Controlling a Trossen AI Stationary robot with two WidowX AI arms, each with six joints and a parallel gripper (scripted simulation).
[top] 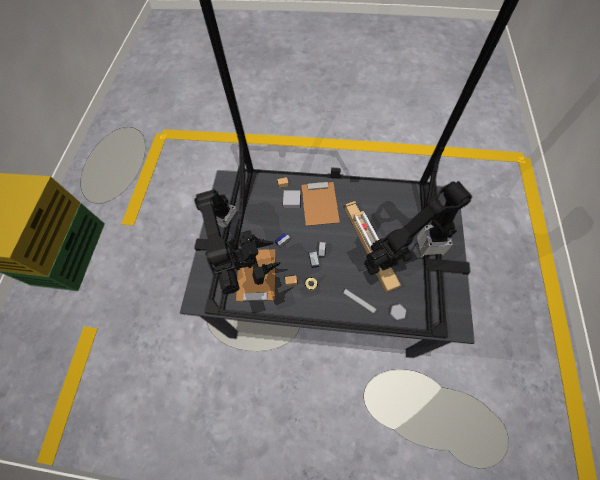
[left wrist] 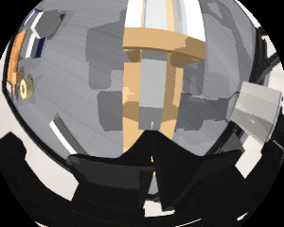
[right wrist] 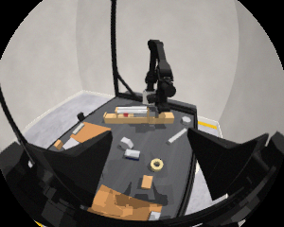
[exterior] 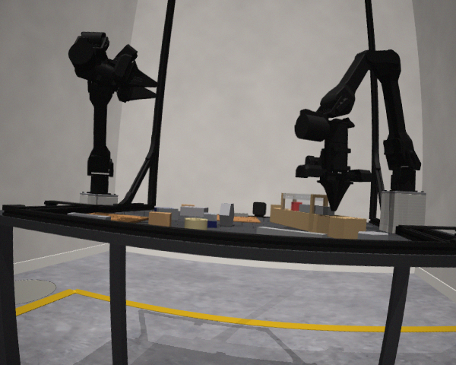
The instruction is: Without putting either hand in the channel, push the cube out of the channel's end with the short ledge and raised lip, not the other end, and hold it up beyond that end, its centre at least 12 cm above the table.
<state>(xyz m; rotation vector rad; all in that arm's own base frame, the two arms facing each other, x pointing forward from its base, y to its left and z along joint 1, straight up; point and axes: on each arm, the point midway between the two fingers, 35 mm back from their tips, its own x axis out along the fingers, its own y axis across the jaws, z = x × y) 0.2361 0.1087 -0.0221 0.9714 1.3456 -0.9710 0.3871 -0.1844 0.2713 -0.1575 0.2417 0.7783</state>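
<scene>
Right now my left hand is 140 mm past the wooden bridge, 80 mm to the left of it and 30 mm above it.
</scene>
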